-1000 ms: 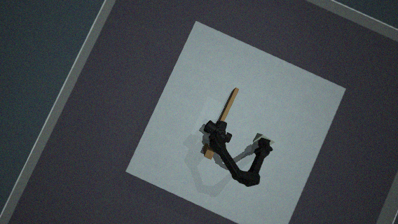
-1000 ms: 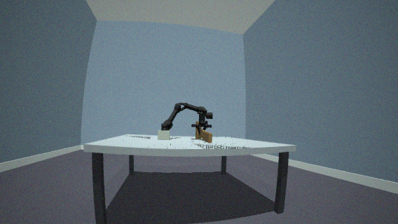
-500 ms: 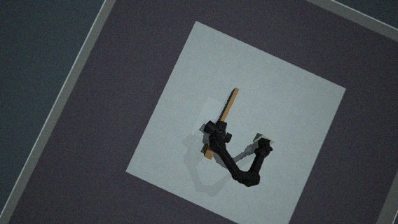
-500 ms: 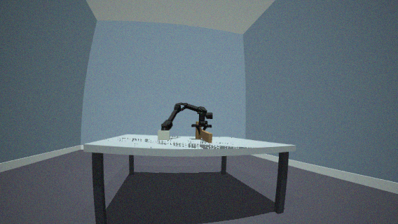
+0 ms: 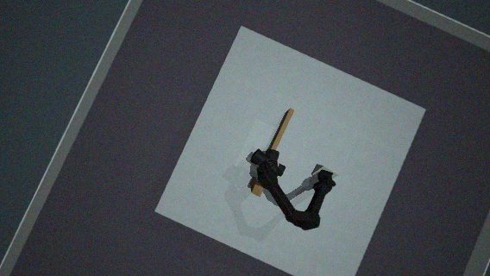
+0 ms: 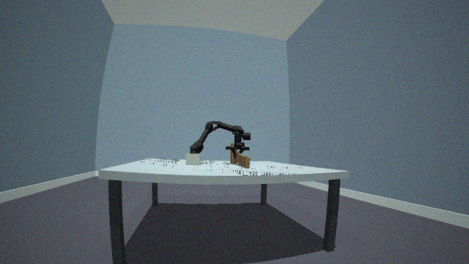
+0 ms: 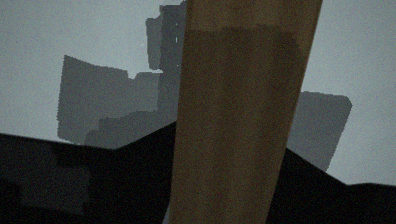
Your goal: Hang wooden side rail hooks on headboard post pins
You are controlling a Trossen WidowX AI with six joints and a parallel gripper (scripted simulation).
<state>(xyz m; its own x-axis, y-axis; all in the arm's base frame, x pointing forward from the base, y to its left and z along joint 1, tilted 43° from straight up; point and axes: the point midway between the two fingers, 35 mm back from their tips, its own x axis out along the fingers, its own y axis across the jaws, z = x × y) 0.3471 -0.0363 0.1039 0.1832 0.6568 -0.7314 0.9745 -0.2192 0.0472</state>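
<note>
The headboard post is 140 mm to the left of my gripper tip, 40 mm above it and 20 mm ahead of it.
</note>
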